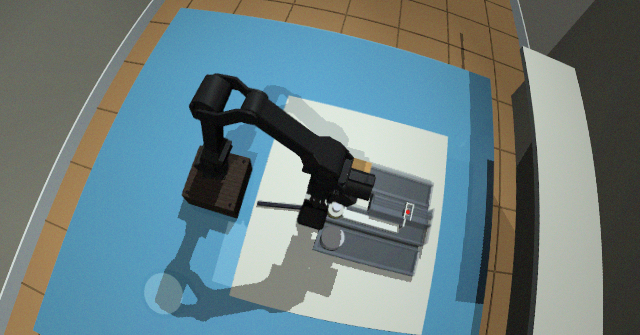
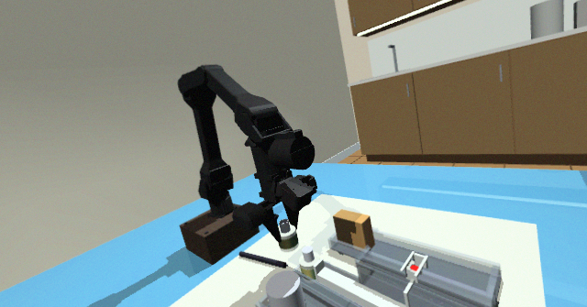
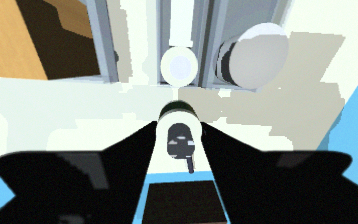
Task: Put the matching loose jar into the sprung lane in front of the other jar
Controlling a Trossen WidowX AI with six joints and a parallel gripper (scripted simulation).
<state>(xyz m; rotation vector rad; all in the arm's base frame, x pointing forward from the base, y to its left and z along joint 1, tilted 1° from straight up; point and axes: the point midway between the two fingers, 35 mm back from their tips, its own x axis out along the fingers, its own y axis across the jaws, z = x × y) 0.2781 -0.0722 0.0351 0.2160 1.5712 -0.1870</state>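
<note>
My gripper tip is now 4 cm short of the wide grey cylinder jar, 9 cm to the left of it and 5 cm above it. From my gripper tip the other things lie so: brown box: 11 cm ahead, 10 cm to the left, 4 cm below; grey pusher lane: 20 cm ahead, 3 cm to the right, 6 cm below; thin dark rod: 9 cm behind, 7 cm below.
</note>
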